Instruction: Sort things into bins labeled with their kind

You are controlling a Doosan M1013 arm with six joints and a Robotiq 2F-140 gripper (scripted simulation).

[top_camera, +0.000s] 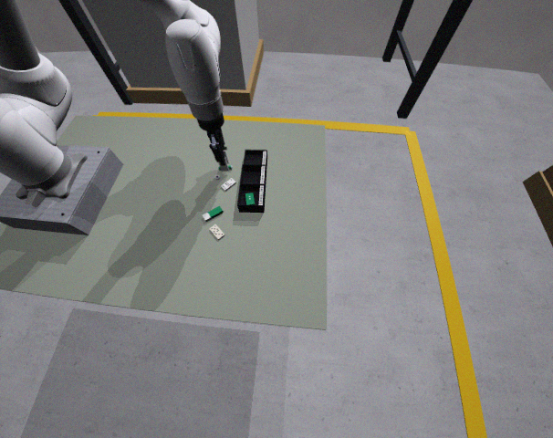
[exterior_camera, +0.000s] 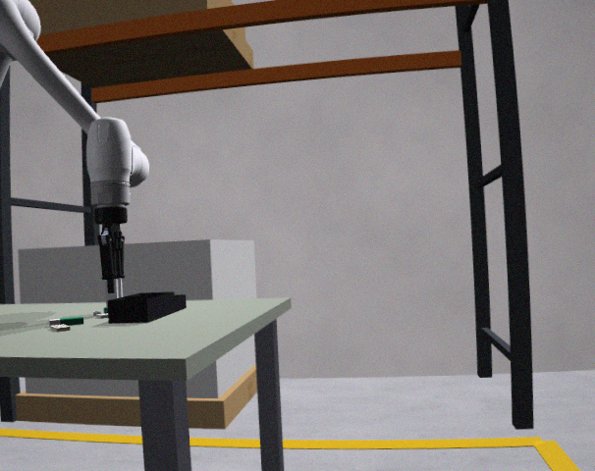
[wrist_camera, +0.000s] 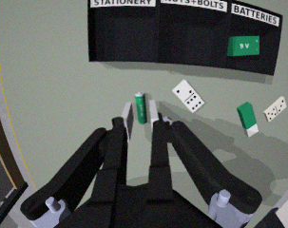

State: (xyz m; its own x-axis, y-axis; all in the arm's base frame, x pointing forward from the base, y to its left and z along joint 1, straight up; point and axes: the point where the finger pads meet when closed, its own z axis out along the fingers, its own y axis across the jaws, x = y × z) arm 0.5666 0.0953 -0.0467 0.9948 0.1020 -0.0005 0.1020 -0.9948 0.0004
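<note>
The cylindrical battery is 4 cm below my hand. Round my hand: green battery: 10 cm ahead, 16 cm to the right, 3 cm below; green-and-white stick: 3 cm behind, 20 cm to the right, 4 cm below; nut: 3 cm behind, 4 cm to the right, 4 cm below.
</note>
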